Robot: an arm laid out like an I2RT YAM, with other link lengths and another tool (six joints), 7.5 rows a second.
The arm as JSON. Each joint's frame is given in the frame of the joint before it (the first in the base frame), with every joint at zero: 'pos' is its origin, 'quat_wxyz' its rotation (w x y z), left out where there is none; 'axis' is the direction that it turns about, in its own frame. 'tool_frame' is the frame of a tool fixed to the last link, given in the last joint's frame.
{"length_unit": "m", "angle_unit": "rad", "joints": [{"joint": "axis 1", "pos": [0.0, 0.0, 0.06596], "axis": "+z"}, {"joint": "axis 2", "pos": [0.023, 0.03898, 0.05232], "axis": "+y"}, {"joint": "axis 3", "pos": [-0.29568, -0.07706, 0.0], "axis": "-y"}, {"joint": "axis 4", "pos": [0.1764, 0.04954, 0.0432], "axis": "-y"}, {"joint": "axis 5", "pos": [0.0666, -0.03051, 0.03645], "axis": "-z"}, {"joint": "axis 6", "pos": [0.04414, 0.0, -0.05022], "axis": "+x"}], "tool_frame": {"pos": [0.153, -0.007, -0.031], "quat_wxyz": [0.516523, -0.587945, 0.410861, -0.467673]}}
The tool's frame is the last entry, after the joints.
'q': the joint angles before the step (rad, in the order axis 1, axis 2, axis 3, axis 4, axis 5, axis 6). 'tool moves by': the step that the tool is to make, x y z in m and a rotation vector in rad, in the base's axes. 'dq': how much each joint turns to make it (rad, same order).
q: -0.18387, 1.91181, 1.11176, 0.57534, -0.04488, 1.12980
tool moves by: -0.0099, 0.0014, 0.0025, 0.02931, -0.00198, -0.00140
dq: -0.00609, -0.03257, -0.03789, 0.00319, -0.01110, 0.02741
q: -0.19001, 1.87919, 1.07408, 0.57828, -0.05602, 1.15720
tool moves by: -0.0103, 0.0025, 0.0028, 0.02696, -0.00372, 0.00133
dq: -0.00448, -0.03458, -0.04039, 0.00588, -0.01177, 0.02522
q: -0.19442, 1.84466, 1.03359, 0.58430, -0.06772, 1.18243
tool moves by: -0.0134, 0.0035, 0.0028, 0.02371, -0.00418, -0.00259
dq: -0.00048, -0.04528, -0.05493, 0.01083, -0.00334, 0.02399
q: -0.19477, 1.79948, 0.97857, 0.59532, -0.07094, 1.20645
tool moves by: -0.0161, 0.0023, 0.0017, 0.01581, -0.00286, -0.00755
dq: -0.00148, -0.05231, -0.06598, 0.01459, 0.00233, 0.01706
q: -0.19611, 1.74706, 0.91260, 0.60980, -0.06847, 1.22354
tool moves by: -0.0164, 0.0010, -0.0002, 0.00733, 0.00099, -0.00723
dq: -0.00476, -0.05060, -0.06505, 0.01253, 0.00084, 0.00738
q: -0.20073, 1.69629, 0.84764, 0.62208, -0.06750, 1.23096
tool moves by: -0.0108, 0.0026, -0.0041, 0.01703, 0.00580, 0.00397
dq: -0.00494, -0.02595, -0.04900, 0.01490, -0.01222, 0.01310
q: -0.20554, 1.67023, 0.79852, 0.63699, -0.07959, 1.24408
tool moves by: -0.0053, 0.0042, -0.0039, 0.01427, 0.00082, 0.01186
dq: -0.00003, -0.00781, -0.03449, 0.02389, -0.01479, 0.01068
